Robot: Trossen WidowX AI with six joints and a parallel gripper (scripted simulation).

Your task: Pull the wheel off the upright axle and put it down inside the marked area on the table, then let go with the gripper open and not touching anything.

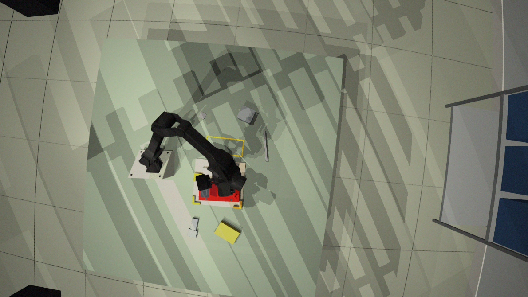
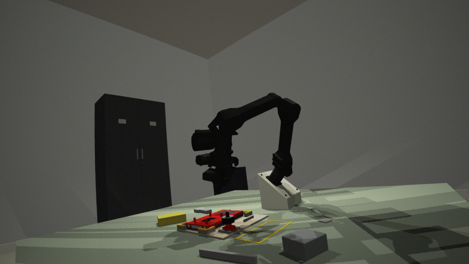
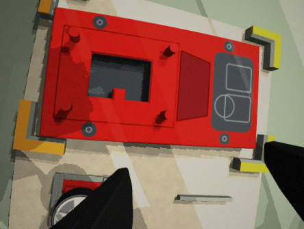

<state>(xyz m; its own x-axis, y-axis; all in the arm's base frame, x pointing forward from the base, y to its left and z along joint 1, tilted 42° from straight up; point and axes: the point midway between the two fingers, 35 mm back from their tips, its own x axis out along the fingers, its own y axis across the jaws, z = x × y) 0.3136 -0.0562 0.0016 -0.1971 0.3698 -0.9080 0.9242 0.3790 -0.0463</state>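
Right now the wheel is 90 mm below my gripper tip, 60 mm to the left of it and 50 mm ahead of it. Round my gripper tip: grey tile (310 mm to the left, 120 mm below, 110 mm behind); yellow block (270 mm to the right, 110 mm below, 30 mm ahead); grey bar (200 mm ahead, 170 mm to the left, 120 mm below).
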